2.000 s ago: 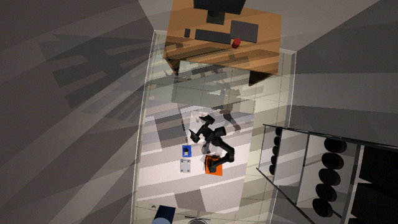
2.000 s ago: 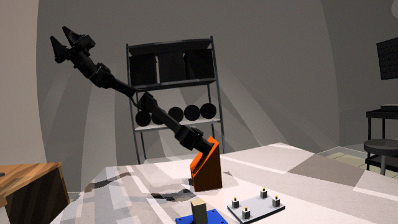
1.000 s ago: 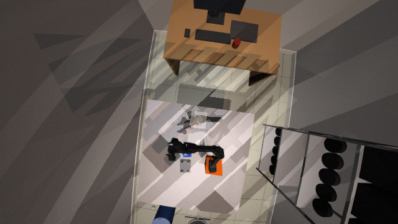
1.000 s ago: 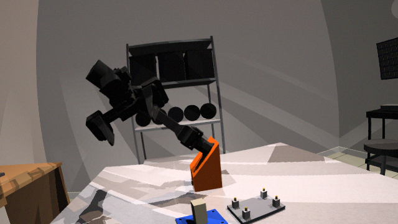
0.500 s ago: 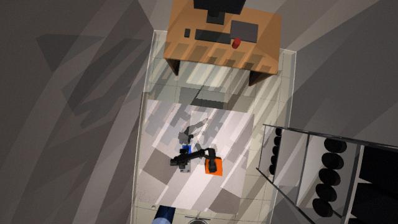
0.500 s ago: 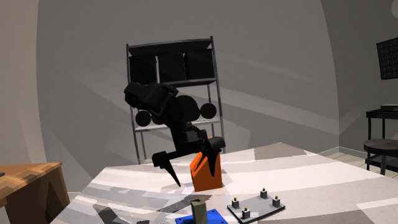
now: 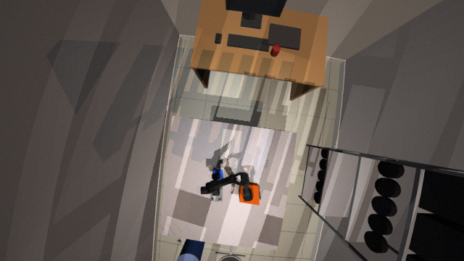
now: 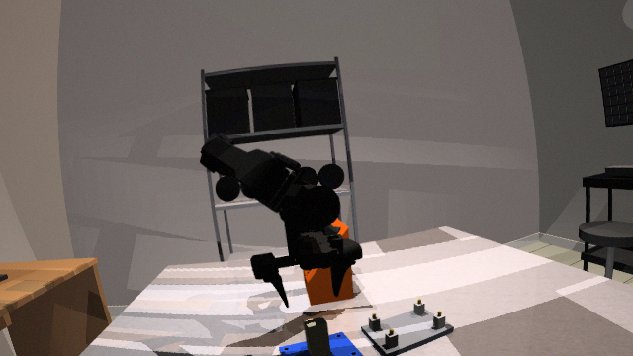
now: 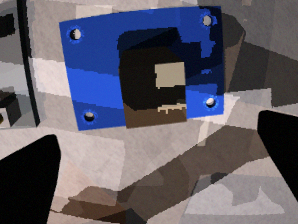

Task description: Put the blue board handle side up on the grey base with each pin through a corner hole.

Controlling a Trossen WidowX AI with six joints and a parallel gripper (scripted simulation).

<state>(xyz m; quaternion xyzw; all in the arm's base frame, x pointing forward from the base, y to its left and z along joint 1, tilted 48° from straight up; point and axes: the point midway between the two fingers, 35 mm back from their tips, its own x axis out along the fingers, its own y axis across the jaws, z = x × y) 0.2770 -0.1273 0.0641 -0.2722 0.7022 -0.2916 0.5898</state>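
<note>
Now: gripper tip 10 cm above the flat blue board. The rest, counted from my gripper tip: grey base (19 cm to the left, 12 cm below, 2 cm ahead).
</note>
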